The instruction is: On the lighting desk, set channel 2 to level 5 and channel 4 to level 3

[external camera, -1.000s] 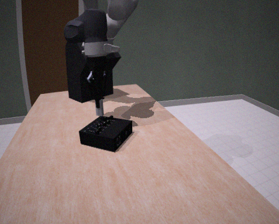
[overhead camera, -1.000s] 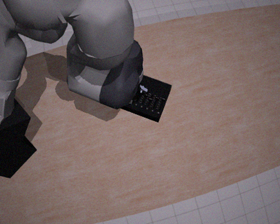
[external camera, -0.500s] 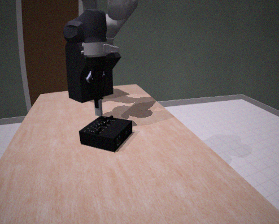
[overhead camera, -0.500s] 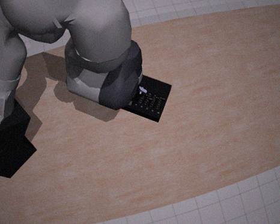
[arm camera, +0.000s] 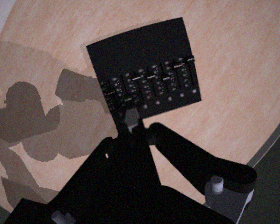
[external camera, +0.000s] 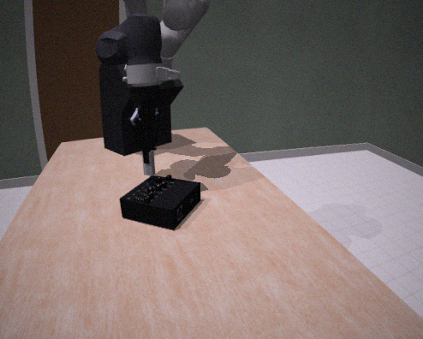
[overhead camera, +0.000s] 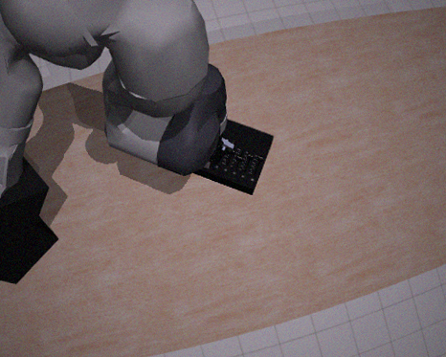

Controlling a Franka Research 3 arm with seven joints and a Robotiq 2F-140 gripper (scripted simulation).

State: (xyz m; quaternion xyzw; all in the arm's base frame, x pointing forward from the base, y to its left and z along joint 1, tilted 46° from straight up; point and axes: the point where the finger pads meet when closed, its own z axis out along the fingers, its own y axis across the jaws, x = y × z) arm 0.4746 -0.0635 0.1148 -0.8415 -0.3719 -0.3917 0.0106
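The fader cap is 50 mm to the left of my hand, 40 mm below it and 10 mm ahead of it.
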